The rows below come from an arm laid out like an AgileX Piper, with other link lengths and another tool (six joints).
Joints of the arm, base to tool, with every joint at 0 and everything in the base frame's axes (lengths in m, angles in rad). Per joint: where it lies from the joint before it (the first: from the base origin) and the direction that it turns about. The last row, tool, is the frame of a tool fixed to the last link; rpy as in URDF.
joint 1: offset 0 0 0.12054 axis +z
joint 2: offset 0 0 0 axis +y
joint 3: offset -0.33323 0 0.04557 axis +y
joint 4: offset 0.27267 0 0.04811 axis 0.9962 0 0.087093
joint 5: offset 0 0 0 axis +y
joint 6: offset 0.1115 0 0.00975 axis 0.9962 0 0.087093
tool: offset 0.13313 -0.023 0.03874 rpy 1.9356 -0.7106 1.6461
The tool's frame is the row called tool.
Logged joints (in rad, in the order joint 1, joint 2, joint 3, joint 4, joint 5, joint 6), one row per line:
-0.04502 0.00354 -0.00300 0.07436 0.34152 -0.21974
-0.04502 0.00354 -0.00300 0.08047 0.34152 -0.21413
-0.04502 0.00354 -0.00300 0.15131 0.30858 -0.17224
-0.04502 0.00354 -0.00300 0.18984 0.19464 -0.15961
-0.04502 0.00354 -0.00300 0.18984 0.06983 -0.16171
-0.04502 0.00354 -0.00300 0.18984 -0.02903 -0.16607
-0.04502 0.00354 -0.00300 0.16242 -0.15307 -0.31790
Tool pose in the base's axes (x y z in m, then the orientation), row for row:
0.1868 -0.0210 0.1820 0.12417 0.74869 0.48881 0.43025
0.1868 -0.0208 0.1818 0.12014 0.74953 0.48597 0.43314
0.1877 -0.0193 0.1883 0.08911 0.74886 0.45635 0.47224
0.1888 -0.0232 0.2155 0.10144 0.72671 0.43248 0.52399
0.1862 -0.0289 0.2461 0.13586 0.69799 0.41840 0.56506
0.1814 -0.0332 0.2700 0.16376 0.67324 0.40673 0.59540
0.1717 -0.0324 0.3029 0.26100 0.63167 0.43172 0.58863
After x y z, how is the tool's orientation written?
As a quaternion, w x y z.
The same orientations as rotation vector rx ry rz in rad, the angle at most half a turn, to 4 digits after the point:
2.1826 1.4250 1.2542
2.1900 1.4199 1.2656
2.2278 1.3576 1.4049
2.1464 1.2774 1.5477
2.0213 1.2116 1.6363
1.9195 1.1596 1.6975
1.7101 1.1688 1.5936

